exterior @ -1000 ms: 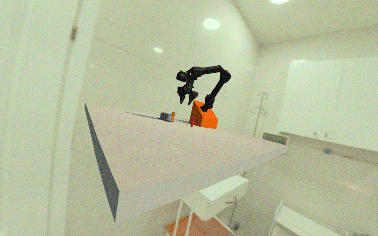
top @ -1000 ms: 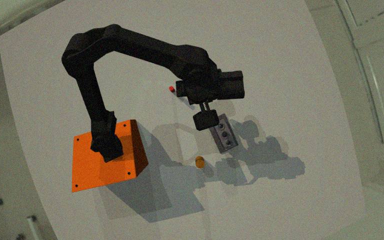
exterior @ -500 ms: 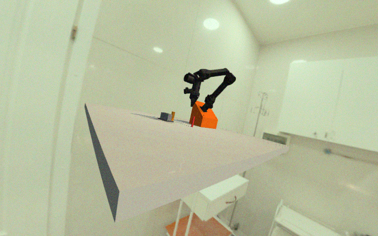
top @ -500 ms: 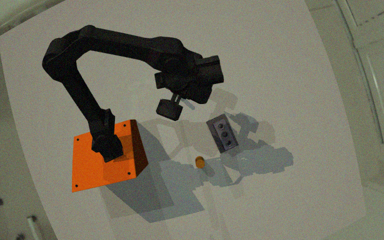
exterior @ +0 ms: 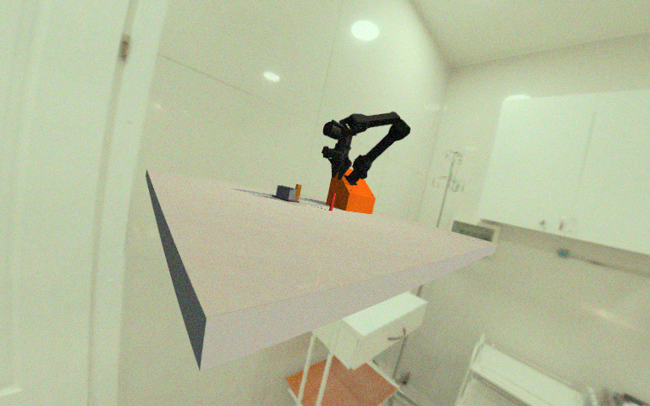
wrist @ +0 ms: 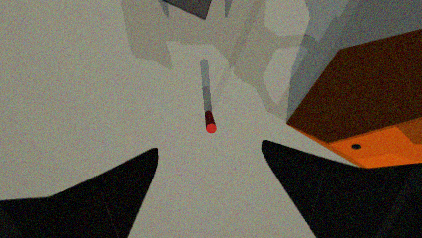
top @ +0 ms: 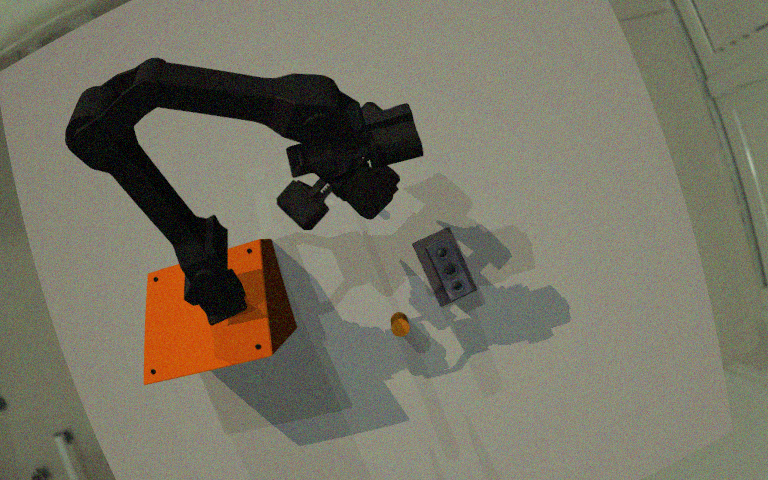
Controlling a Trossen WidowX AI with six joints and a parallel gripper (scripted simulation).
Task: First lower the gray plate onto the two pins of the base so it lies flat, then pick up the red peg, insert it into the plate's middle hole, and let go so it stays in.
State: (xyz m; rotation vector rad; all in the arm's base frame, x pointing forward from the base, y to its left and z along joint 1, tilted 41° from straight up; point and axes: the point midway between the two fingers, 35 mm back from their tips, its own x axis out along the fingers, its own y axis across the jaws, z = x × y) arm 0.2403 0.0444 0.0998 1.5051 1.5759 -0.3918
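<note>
The red peg is 10 mm behind my gripper tip and 100 mm below it. Also, from my gripper tip: plate 90 mm ahead, 200 mm to the right, 90 mm below; then orange cylinder 20 mm behind, 250 mm to the right, 100 mm below; then gray slab 90 mm ahead, 200 mm to the right, 130 mm below.
</note>
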